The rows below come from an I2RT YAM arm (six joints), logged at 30 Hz.
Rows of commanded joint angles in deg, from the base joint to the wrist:
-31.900, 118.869, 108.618, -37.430, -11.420, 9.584
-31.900, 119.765, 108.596, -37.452, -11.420, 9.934
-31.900, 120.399, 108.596, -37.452, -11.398, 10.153
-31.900, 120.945, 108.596, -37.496, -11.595, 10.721
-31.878, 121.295, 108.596, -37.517, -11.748, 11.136
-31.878, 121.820, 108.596, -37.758, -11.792, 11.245
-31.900, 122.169, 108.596, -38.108, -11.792, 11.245
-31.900, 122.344, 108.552, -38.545, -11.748, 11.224
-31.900, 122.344, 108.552, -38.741, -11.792, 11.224
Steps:
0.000, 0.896, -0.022, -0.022, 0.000, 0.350
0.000, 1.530, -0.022, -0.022, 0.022, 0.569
0.000, 2.076, -0.022, -0.066, -0.175, 1.137
0.022, 2.426, -0.022, -0.087, -0.328, 1.552
0.022, 2.951, -0.022, -0.328, -0.372, 1.661
0.000, 3.300, -0.022, -0.678, -0.372, 1.661
0.000, 3.475, -0.066, -1.115, -0.328, 1.640
0.000, 3.475, -0.066, -1.311, -0.372, 1.640

